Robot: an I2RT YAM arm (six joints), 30 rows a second.
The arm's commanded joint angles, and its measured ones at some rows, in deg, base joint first. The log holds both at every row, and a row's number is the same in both.
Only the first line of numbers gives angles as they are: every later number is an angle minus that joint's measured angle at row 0.
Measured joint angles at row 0:
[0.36 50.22 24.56 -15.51 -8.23 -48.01]
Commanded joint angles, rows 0 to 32:
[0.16 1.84 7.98 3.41 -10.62 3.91]
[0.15 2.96 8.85 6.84 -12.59 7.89]
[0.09 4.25 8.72 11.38 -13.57 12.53]
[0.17 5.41 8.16 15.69 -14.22 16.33]
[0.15 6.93 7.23 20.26 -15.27 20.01]
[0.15 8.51 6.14 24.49 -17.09 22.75]
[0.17 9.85 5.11 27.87 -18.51 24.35]
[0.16 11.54 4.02 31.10 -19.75 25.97]
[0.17 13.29 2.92 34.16 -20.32 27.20]
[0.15 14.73 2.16 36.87 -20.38 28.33]
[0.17 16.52 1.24 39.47 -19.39 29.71]
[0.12 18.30 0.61 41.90 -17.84 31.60]
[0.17 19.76 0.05 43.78 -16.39 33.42]
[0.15 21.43 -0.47 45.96 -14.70 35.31]
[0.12 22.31 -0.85 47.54 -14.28 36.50]
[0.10 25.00 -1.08 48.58 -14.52 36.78]
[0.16 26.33 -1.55 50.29 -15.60 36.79]
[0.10 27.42 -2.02 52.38 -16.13 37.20]
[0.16 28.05 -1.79 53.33 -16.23 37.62]
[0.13 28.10 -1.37 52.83 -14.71 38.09]
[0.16 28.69 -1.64 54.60 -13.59 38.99]
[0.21 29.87 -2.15 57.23 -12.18 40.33]
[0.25 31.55 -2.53 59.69 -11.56 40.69]
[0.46 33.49 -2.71 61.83 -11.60 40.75]
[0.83 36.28 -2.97 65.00 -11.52 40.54]
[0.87 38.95 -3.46 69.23 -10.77 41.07]
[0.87 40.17 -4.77 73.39 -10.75 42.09]
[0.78 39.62 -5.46 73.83 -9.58 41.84]
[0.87 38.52 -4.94 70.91 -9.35 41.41]
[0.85 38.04 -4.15 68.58 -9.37 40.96]
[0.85 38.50 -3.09 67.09 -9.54 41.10]
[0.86 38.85 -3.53 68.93 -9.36 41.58]
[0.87 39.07 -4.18 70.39 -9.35 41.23]
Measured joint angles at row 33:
[0.66 39.14 -4.33 65.05 -10.49 40.57]
